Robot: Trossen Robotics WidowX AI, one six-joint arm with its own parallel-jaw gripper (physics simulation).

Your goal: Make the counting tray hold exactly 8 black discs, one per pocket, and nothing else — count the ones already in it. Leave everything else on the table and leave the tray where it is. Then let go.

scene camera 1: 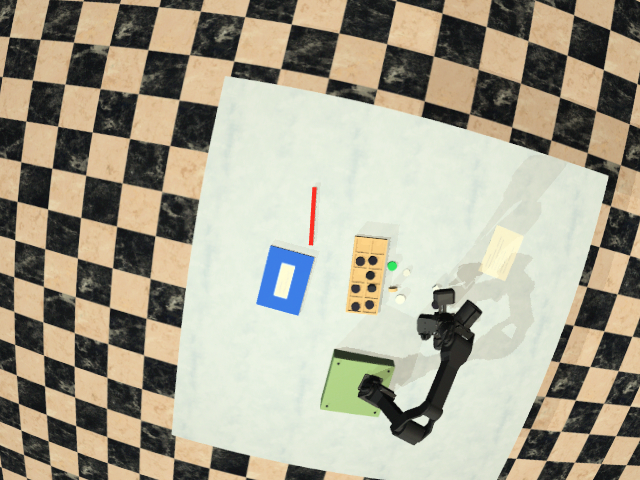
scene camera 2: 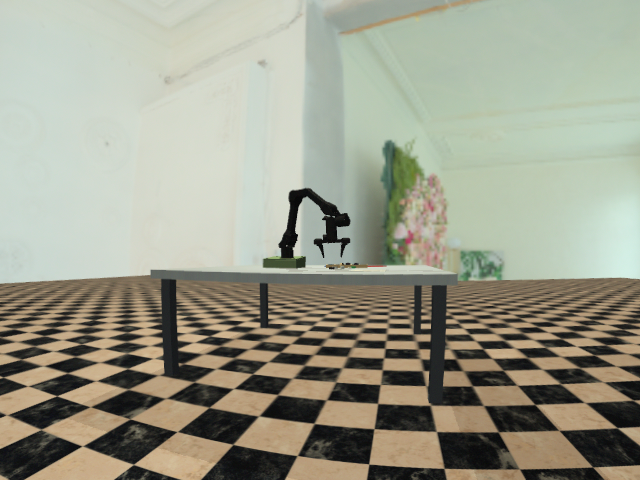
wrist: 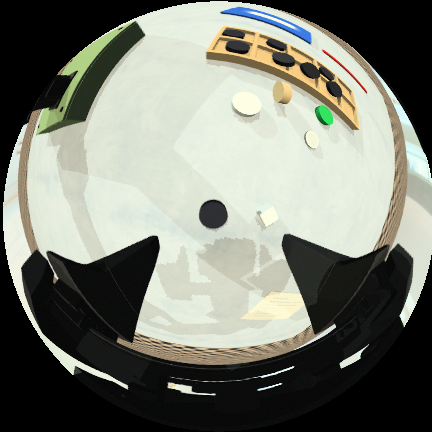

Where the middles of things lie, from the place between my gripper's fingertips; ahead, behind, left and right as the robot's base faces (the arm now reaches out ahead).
I see the tan counting tray (scene camera 1: 365, 247) 24 cm to the left of my hand and 5 cm below it.
